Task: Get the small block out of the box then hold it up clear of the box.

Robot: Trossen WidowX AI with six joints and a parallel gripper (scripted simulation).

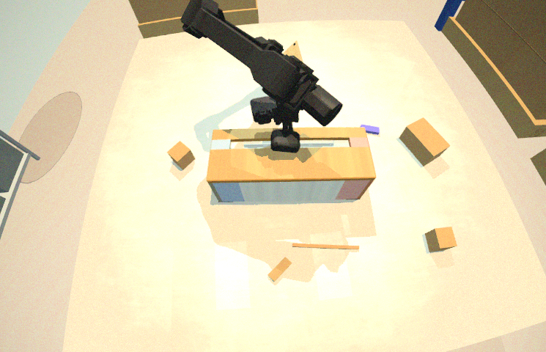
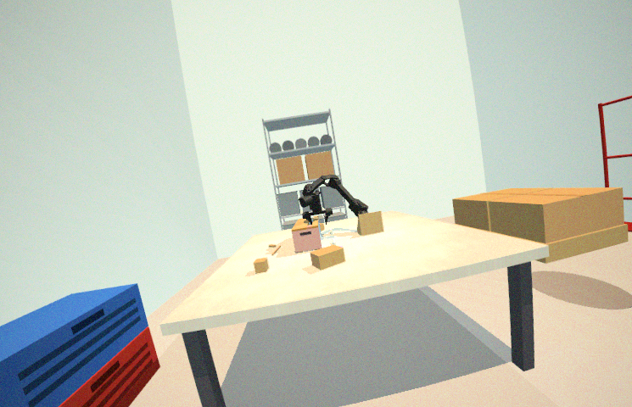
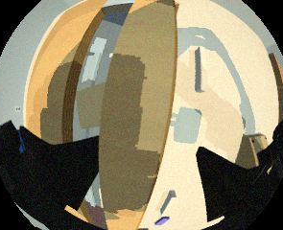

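The box is 40 mm ahead of my gripper tip, 30 mm to the left of it and 20 mm below it. From my gripper tip the other things lie so: thin stick (280 mm ahead, 80 mm to the left, 80 mm below); then pale tan block (50 mm ahead, 30 mm to the right); then purple piece (300 mm to the left, 80 mm below, 50 mm behind).
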